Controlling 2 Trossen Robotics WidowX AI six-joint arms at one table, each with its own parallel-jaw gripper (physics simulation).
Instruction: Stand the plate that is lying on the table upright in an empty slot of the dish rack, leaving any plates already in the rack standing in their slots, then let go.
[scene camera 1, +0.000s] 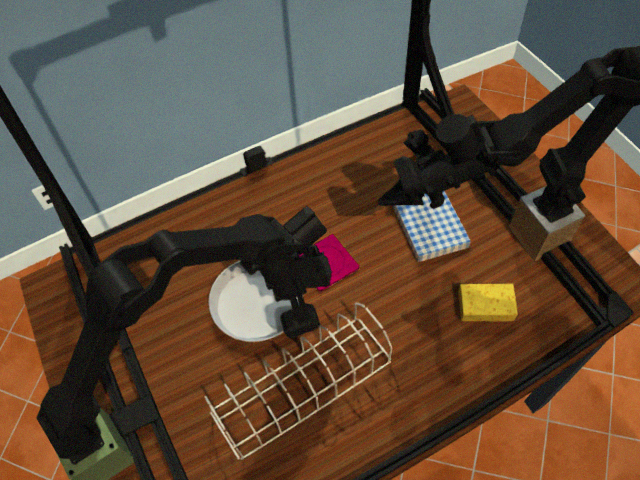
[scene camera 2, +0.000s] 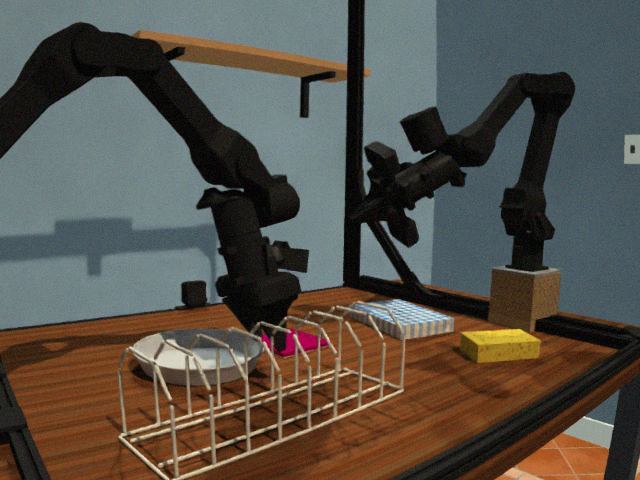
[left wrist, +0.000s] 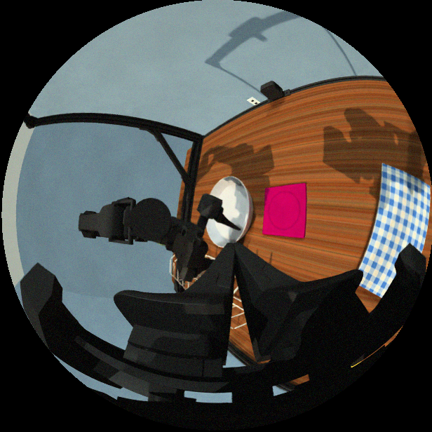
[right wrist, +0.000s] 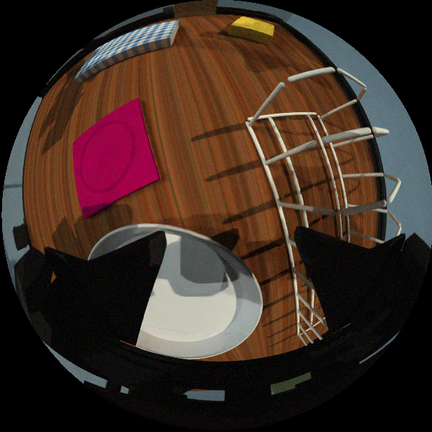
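Pixels of known places: left gripper, between the fingertips: (scene camera 1: 378, 203) (scene camera 2: 350, 221); right gripper, between the fingertips: (scene camera 2: 269, 345); left arm's base, origin of its link: (scene camera 1: 553, 206) (scene camera 2: 527, 268); right arm's base, origin of its link: (scene camera 1: 81, 439).
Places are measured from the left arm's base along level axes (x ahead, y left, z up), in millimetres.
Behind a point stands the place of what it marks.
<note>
The white, shallow plate (scene camera 1: 240, 307) {z -107, x 654, y -126 mm} (scene camera 2: 231, 367) {z -83, x 613, y -27 mm} (left wrist: 231, 192) (right wrist: 195, 312) lies flat, open side up, beside the dish rack. The white wire dish rack (scene camera 1: 240, 456) {z -80, x 763, y 161 mm} (scene camera 2: 403, 361) {z -66, x 442, y 111 mm} (right wrist: 285, 116) stands upright with no plate in its slots. My right gripper (scene camera 2: 267, 335) {z -68, x 546, y -43 mm} (right wrist: 231, 235) is open and low beside the plate's rack-facing edge; in its wrist view one finger overlaps the plate and the other the rack's wires. Whether it touches either is unclear. In scene camera 1 its fingertips are hidden. My left gripper (scene camera 1: 381, 202) {z 93, x 360, y -106 mm} (scene camera 2: 353, 217) {z 93, x 360, y -106 mm} (left wrist: 232, 248) is shut and empty, well above the table.
A flat magenta cloth (scene camera 1: 338, 260) {z -101, x 429, y -136 mm} (scene camera 2: 302, 342) {z -101, x 440, y -121 mm} (left wrist: 285, 210) (right wrist: 112, 157) lies near the plate. A blue-checked folded cloth (scene camera 1: 434, 227) {z -84, x 213, y -110 mm} (scene camera 2: 408, 317) {z -84, x 227, y -98 mm} (left wrist: 397, 225) (right wrist: 132, 42) lies beyond it, near the left arm. A yellow sponge (scene camera 1: 488, 302) {z -79, x 211, y 96 mm} (scene camera 2: 498, 345) {z -83, x 240, y 112 mm} (right wrist: 251, 29) lies past the rack's far end.
</note>
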